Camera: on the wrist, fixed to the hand. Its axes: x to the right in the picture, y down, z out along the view.
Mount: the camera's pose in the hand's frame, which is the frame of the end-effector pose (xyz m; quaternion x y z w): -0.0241 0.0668 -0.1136 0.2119 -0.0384 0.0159 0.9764
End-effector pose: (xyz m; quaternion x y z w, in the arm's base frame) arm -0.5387 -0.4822 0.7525 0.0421 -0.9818 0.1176 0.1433
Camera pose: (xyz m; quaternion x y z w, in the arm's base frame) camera -0.4926 -0.3887 0.8367 0.0604 -0.9399 0.3235 0.0914
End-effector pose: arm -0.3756 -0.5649 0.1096 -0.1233 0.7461 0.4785 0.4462
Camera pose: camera -0.4649 -0.6302 0.1852 0.0044 0.8147 0.3210 0.4829
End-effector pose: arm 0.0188 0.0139 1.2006 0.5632 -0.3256 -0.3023 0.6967
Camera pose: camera 0.0981 0.1119 1.2460 0.6808 -0.4177 -0.2367 0.5532
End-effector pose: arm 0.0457 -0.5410 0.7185 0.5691 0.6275 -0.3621 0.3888
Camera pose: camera 0.1048 -0.4435 0.7889 0.6342 0.5120 -0.5022 0.2889
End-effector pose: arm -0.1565 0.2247 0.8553 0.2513 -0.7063 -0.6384 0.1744
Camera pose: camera -0.0813 0.1500 0.9373 0.2466 -0.8356 -0.4806 0.1001
